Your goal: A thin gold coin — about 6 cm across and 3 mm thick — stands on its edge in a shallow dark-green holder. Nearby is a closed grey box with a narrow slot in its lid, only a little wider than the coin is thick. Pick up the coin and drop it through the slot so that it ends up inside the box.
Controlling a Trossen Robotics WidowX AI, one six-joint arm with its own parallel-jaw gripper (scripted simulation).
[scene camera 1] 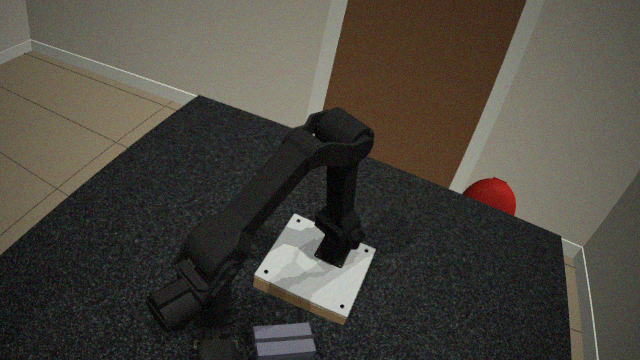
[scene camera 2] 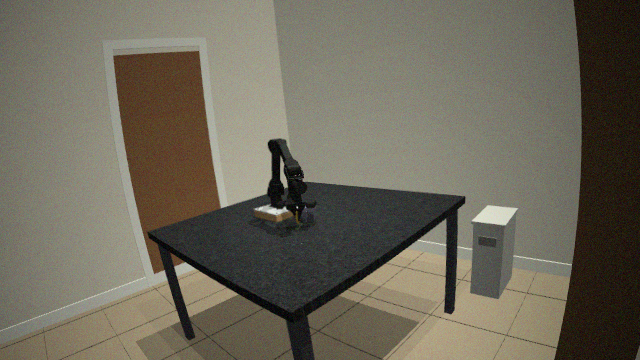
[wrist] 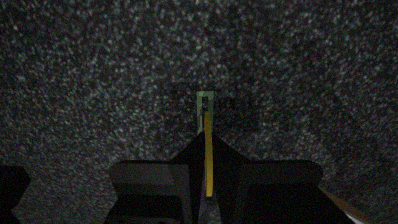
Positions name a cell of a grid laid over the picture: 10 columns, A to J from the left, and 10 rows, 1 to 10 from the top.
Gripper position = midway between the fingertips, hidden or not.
Observation:
My gripper (wrist: F7) holds a gold coin.

